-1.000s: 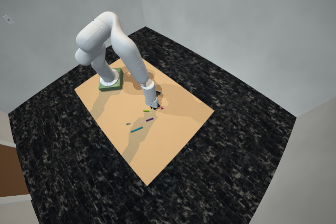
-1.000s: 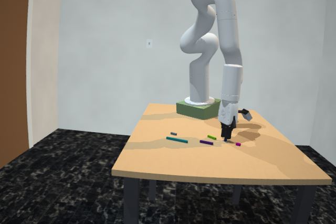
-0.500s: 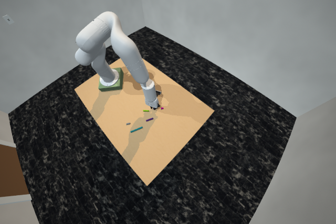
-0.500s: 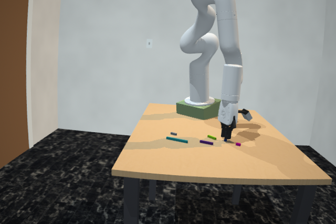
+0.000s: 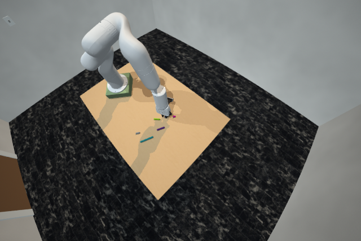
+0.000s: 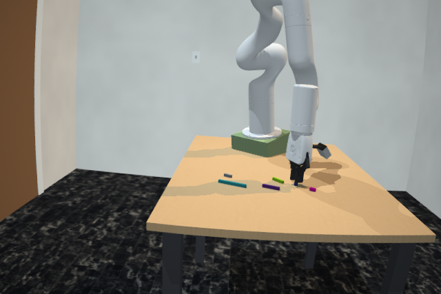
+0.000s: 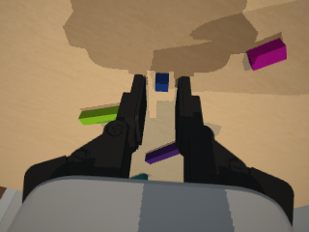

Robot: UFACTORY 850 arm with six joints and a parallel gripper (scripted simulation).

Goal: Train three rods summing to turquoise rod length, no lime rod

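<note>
The blue rod lies 3 cm below my hand. Round my hand: purple rod (5 cm ahead, 9 cm to the right, 3 cm below); lime rod (3 cm behind, 6 cm to the right, 3 cm below); magenta rod (5 cm ahead, 5 cm to the left, 3 cm below).
</note>
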